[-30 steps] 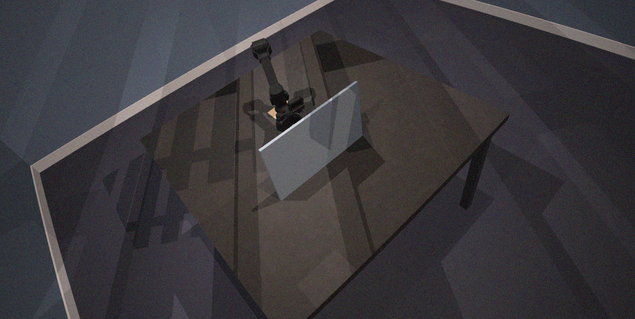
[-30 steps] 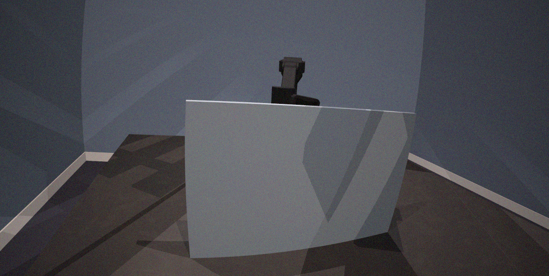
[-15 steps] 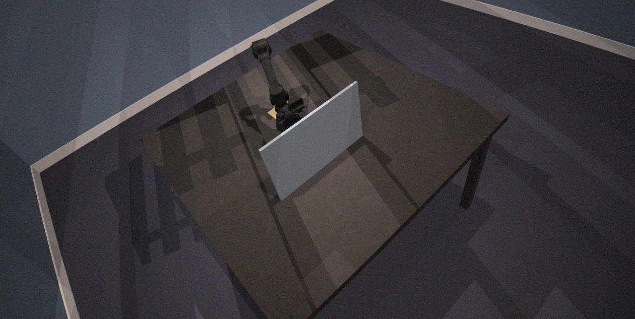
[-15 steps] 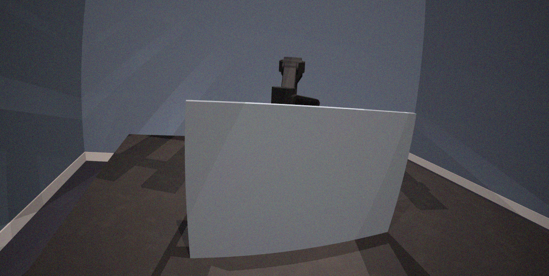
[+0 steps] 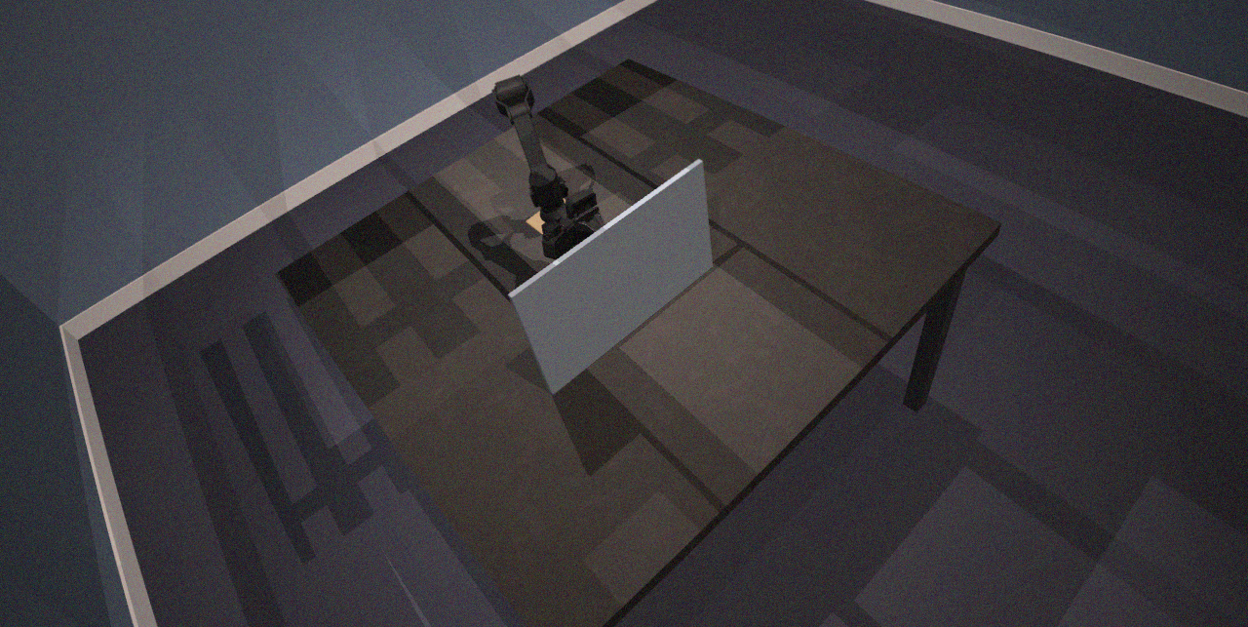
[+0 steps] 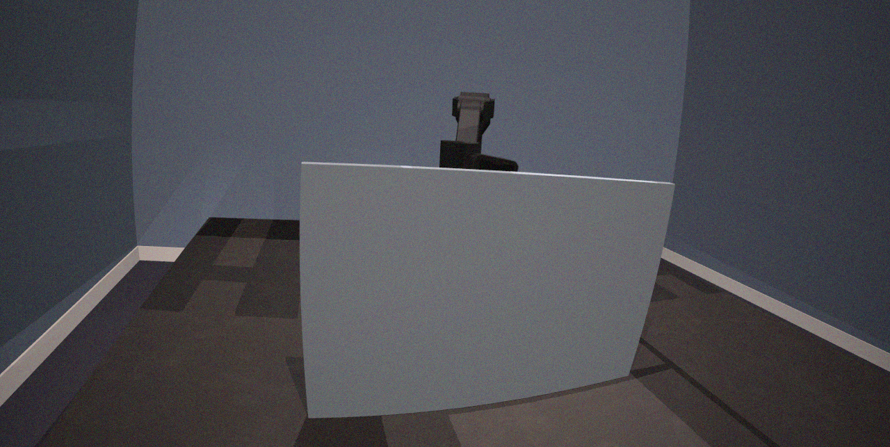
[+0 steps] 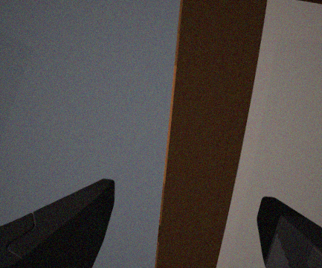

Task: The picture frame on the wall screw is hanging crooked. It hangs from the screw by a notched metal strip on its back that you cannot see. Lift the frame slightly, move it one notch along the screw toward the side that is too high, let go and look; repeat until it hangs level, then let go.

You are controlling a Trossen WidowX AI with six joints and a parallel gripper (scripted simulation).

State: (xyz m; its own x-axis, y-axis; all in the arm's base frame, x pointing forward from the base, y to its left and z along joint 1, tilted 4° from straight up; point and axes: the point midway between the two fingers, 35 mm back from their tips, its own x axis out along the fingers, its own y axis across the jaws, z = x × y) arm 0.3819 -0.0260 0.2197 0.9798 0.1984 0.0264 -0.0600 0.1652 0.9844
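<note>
Now: the wooden picture frame 1 cm ahead of my gripper tip, 1 cm to the right of it and 5 cm below it. Also, from my gripper tip: grey wall panel: 2 cm ahead, 1 cm to the left, 6 cm below.
</note>
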